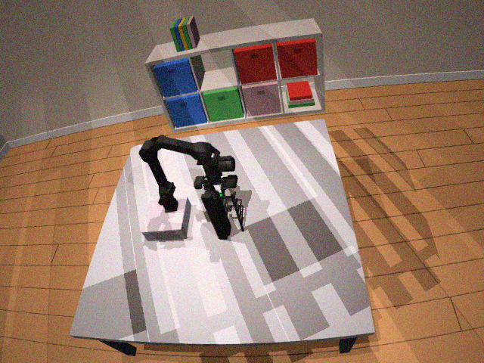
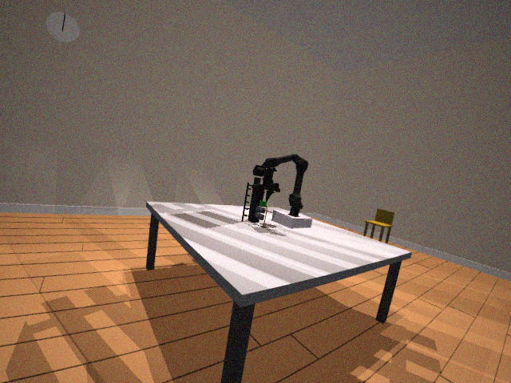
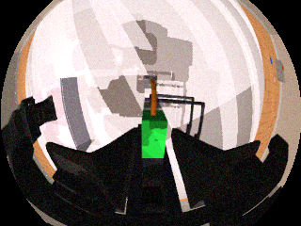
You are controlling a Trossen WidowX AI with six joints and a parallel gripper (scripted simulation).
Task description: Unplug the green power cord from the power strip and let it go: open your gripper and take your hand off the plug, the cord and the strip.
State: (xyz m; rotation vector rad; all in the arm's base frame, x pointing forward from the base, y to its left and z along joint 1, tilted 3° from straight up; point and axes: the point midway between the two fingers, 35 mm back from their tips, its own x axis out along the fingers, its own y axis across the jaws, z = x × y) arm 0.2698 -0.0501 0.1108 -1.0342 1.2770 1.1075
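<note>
My gripper tip is now 30 mm to the left of the green plug and 10 mm above it.
</note>
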